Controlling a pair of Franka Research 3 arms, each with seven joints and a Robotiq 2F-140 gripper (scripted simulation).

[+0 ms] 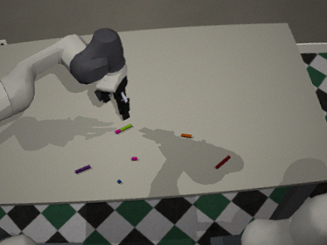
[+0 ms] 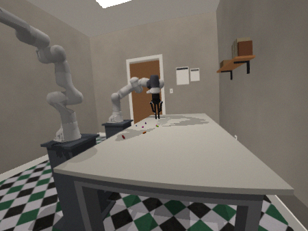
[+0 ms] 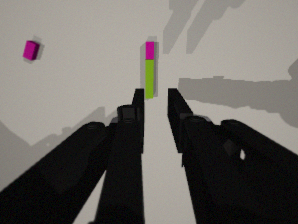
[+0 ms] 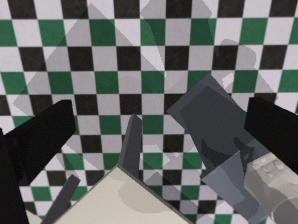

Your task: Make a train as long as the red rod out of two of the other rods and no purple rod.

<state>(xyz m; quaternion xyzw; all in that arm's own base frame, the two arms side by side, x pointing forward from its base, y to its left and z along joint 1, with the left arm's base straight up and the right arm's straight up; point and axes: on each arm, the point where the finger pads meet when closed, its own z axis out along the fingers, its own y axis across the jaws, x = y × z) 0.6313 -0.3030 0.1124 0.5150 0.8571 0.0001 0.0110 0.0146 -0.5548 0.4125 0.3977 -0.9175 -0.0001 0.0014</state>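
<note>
My left hand is 1 cm past the lime rod and 11 cm above it. Round my left hand: small blue rod: 24 cm behind, 3 cm to the left, 11 cm below; orange rod: 6 cm behind, 24 cm to the right, 11 cm below; purple rod: 18 cm behind, 17 cm to the left, 11 cm below.
</note>
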